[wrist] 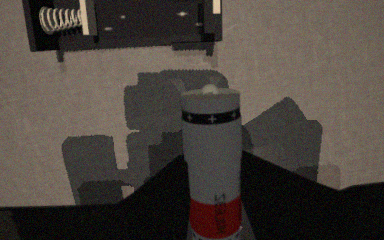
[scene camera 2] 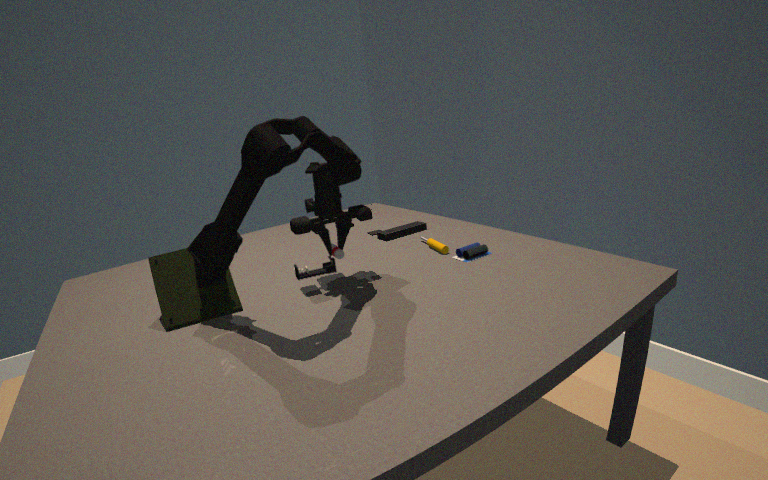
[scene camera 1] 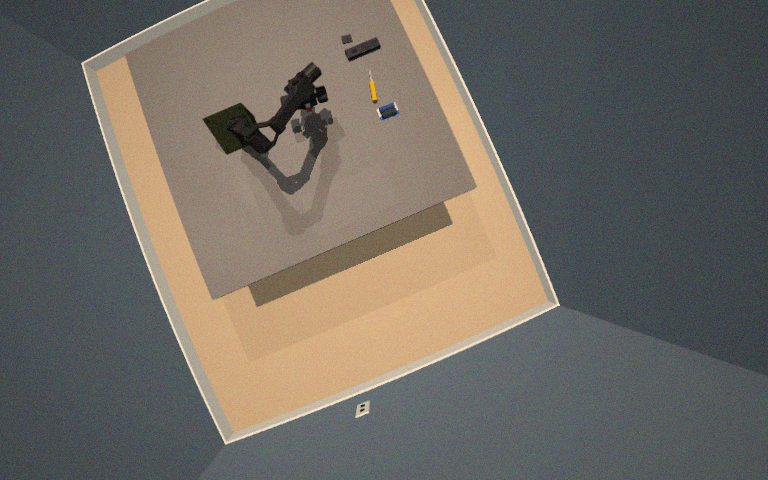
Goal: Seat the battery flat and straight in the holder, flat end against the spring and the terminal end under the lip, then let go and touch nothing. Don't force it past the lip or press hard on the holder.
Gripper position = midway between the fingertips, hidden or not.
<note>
The gripper (scene camera 2: 335, 254) carries a battery.
The gripper shows as well in the wrist view (wrist: 211, 162).
</note>
